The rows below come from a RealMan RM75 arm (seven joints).
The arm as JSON. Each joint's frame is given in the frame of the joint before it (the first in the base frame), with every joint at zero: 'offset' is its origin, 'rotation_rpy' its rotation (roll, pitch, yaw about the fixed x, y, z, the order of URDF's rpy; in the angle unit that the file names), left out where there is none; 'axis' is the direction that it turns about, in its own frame. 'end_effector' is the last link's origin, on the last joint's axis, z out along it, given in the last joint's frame.
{
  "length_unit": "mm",
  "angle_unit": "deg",
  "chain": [
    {
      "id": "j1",
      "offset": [
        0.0,
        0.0,
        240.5
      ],
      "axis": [
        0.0,
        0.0,
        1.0
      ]
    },
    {
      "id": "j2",
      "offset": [
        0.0,
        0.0,
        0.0
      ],
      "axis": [
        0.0,
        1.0,
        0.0
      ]
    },
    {
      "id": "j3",
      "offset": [
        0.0,
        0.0,
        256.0
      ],
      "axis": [
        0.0,
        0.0,
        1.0
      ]
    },
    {
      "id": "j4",
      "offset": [
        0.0,
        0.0,
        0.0
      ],
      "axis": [
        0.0,
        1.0,
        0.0
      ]
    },
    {
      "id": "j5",
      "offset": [
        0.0,
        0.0,
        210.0
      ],
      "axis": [
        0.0,
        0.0,
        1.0
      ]
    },
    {
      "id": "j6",
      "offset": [
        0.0,
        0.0,
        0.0
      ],
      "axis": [
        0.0,
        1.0,
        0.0
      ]
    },
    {
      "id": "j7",
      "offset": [
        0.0,
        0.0,
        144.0
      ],
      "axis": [
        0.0,
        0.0,
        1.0
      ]
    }
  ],
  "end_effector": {
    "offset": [
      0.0,
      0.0,
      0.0
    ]
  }
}
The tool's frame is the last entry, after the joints.
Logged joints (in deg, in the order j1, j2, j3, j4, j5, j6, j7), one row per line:
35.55, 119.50, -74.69, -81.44, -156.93, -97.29, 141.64
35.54, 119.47, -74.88, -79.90, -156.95, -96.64, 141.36
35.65, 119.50, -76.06, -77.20, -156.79, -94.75, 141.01
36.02, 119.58, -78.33, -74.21, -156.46, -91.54, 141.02
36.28, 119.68, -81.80, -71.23, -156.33, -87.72, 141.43
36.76, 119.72, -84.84, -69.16, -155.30, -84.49, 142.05
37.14, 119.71, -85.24, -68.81, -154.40, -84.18, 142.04
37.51, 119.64, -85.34, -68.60, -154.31, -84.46, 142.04
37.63, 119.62, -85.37, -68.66, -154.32, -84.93, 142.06
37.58, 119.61, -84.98, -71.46, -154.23, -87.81, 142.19
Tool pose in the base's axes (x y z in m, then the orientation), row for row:
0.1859, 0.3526, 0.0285, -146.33, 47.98, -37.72
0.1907, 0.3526, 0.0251, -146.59, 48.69, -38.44
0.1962, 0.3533, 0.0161, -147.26, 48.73, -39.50
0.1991, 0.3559, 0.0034, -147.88, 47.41, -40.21
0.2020, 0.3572, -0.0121, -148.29, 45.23, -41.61
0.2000, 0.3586, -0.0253, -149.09, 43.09, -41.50
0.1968, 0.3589, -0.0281, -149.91, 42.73, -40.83
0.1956, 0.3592, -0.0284, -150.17, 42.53, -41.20
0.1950, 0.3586, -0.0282, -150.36, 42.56, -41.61
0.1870, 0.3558, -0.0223, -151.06, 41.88, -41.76
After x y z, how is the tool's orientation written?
As a rotation vector, in degrees.
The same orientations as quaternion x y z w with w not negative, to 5 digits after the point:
-0.90681, 0.29733, -0.23375, 0.18612
-0.90577, 0.30085, -0.23752, 0.18073
-0.90612, 0.29985, -0.24305, 0.17310
-0.90843, 0.29124, -0.24701, 0.17008
-0.91049, 0.27771, -0.25548, 0.16917
-0.91486, 0.26441, -0.25466, 0.16810
-0.91774, 0.26159, -0.24996, 0.16385
-0.91809, 0.26002, -0.25188, 0.16141
-0.91798, 0.25984, -0.25404, 0.15891
-0.92000, 0.25506, -0.25433, 0.15449

